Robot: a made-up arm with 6 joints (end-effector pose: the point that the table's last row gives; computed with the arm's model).
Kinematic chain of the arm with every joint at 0, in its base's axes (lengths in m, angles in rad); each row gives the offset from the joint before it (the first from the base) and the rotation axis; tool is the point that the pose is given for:
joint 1: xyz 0 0 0.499 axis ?
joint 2: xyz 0 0 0 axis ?
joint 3: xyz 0 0 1.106 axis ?
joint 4: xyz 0 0 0 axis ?
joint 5: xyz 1.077 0 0 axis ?
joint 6: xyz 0 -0.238 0 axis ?
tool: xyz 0 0 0
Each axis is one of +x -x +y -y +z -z.
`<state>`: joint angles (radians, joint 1 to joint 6).
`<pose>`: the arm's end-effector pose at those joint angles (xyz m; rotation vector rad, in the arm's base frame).
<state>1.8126 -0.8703 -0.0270 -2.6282 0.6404 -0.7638</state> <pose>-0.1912 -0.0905 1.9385 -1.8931 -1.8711 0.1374</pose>
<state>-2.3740 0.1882 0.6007 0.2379 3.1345 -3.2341</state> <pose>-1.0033 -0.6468 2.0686 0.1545 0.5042 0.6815</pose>
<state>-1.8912 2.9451 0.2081 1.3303 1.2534 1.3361</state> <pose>0.1613 0.6662 -1.2222 -0.0757 0.3417 -0.0921</pose>
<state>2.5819 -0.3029 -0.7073 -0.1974 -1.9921 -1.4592</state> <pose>-0.4200 0.5385 1.0880 -1.4530 1.1226 0.1366</pose>
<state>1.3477 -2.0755 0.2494 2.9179 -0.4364 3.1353</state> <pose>-0.6122 -1.6494 0.7131 1.9655 -2.1464 0.5659</pose>
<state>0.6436 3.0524 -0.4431 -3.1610 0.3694 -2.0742</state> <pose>-0.8734 -0.3577 -0.2337 0.2125 -2.0533 -0.8634</pose>
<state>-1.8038 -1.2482 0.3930 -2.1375 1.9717 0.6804</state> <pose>0.3378 0.8699 1.9381 -0.6456 2.6729 0.9501</pose>
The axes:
joint 1: +z
joint 2: +y
joint 3: -y
joint 4: -x
joint 5: -y
joint 6: -x

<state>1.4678 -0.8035 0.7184 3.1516 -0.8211 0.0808</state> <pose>-0.3129 -0.7127 2.3424 -0.7284 -0.5355 -1.6154</pose>
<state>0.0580 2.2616 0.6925 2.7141 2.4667 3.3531</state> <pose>0.9388 0.2715 -1.2825 -0.5285 -2.2031 -0.4363</pose>
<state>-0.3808 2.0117 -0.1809 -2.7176 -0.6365 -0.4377</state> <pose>0.3529 0.0924 -0.7914 -1.8618 0.2095 1.8477</pose>
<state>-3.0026 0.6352 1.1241 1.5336 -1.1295 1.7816</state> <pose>-1.4822 -0.1984 2.1051 -1.3730 -2.5134 0.1942</pose>
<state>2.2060 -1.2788 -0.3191 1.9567 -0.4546 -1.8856</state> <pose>0.2968 -0.5537 1.8260 1.1635 -0.4105 1.5285</pose>
